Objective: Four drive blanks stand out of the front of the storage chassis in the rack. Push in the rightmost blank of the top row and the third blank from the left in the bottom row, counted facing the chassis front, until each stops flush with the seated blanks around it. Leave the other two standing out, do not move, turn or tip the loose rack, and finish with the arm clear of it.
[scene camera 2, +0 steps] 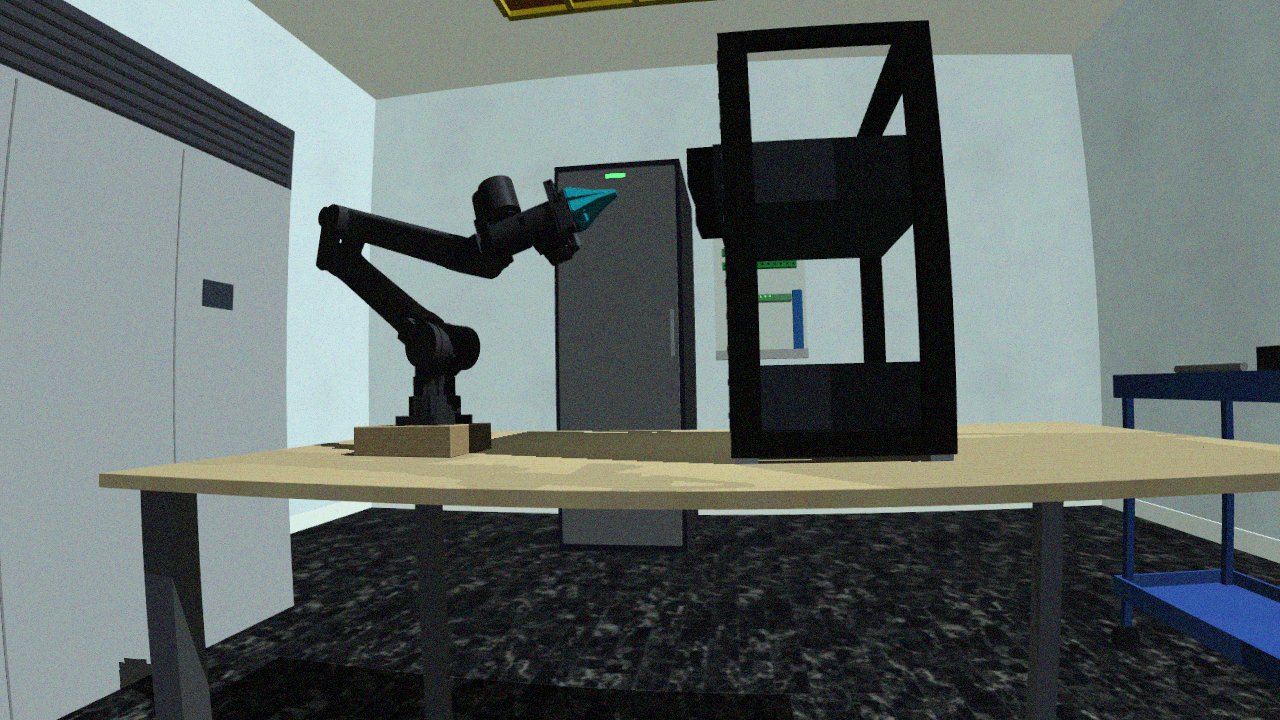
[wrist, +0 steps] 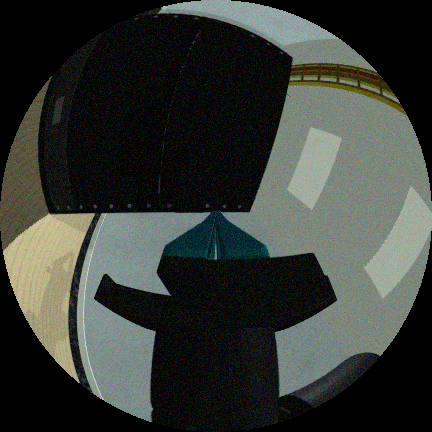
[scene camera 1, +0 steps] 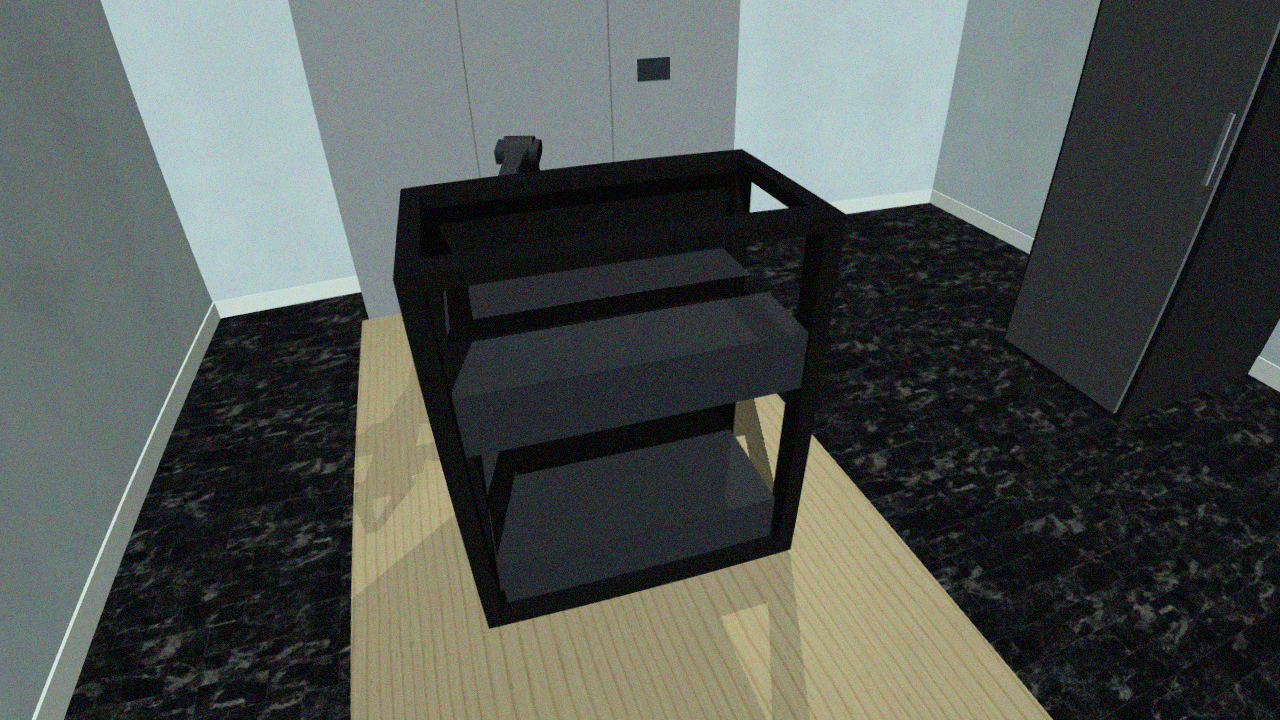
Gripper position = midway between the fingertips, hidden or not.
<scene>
In view: my gripper (scene camera 2: 616,192) and a black rack (scene camera 1: 581,335).
The black rack also shows in scene camera 2 (scene camera 2: 849,197) and in the wrist view (wrist: 100,139). My gripper also shows in the wrist view (wrist: 215,215).
</scene>
